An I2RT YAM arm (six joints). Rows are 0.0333 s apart.
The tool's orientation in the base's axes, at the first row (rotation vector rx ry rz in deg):
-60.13 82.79 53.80
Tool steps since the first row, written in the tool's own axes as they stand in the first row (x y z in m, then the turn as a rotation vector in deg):
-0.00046 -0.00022 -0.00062 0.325 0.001 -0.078
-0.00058 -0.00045 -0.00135 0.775 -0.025 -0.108
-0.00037 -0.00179 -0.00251 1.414 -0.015 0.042
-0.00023 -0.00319 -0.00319 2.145 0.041 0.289
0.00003 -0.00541 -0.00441 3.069 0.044 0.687
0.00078 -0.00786 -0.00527 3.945 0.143 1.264
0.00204 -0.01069 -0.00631 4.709 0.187 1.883
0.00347 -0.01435 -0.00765 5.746 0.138 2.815
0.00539 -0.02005 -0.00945 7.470 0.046 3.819
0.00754 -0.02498 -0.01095 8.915 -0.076 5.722
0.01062 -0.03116 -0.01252 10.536 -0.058 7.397
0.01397 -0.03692 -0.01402 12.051 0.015 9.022
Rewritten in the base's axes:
0.00004 -0.00060 0.00053 -0.039 -0.110 -0.313
0.00005 -0.00135 0.00074 -0.043 -0.198 -0.756
0.00097 -0.00287 0.00066 -0.036 -0.126 -1.409
0.00210 -0.00396 0.00059 -0.048 0.042 -2.164
0.00384 -0.00581 0.00046 0.026 0.314 -3.129
0.00588 -0.00745 -0.00020 0.066 0.791 -4.068
0.00821 -0.00944 -0.00134 0.175 1.303 -4.902
0.01123 -0.01197 -0.00263 0.454 2.052 -6.045
0.01604 -0.01562 -0.00436 0.765 2.778 -7.879
0.02020 -0.01877 -0.00635 1.386 4.378 -9.547
0.02548 -0.02248 -0.00927 1.797 5.784 -11.360
0.03037 -0.02602 -0.01246 2.146 7.171 -13.061

